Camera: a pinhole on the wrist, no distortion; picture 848 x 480 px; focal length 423.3 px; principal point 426.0 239.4 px. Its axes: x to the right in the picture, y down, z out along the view. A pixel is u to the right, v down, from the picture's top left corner.
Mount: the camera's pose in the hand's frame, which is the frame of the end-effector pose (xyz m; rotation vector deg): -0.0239 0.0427 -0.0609 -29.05 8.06 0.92
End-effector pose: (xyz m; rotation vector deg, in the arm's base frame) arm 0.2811 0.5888 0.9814 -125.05 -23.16 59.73
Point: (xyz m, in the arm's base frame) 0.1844 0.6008 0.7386
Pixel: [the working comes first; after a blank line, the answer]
In the camera's frame: 0.0685 -0.0240 0.2876

526.8 204.1
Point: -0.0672 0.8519 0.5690
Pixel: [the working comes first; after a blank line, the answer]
In the camera's frame: 0.0862 -0.2664 0.5975

487.1 50.7
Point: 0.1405 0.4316 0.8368
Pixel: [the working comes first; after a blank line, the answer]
In the camera's frame: -0.0921 0.0740 0.2182

247.3 382.9
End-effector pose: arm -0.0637 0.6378 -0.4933 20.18 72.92 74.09
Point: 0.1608 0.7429 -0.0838
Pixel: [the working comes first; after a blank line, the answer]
In the camera's frame: -0.2035 -0.0244 0.4582

238.0 216.8
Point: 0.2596 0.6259 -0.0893
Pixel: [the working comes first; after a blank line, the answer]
In the camera's frame: -0.3227 -0.1143 0.4236

103.5 125.2
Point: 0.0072 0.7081 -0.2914
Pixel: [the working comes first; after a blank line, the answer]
In the camera's frame: -0.0649 -0.0127 0.2379

310.6 216.9
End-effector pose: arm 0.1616 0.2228 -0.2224 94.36 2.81 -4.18
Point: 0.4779 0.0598 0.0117
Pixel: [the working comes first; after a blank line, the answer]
In the camera's frame: 0.2879 0.0855 0.3249

801.1 350.8
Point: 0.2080 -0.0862 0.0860
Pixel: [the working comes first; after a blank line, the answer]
In the camera's frame: -0.0038 0.0858 0.4458

422.4 320.9
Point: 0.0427 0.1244 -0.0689
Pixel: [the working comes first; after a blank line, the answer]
In the camera's frame: -0.1271 0.0280 0.1681

106.1 309.8
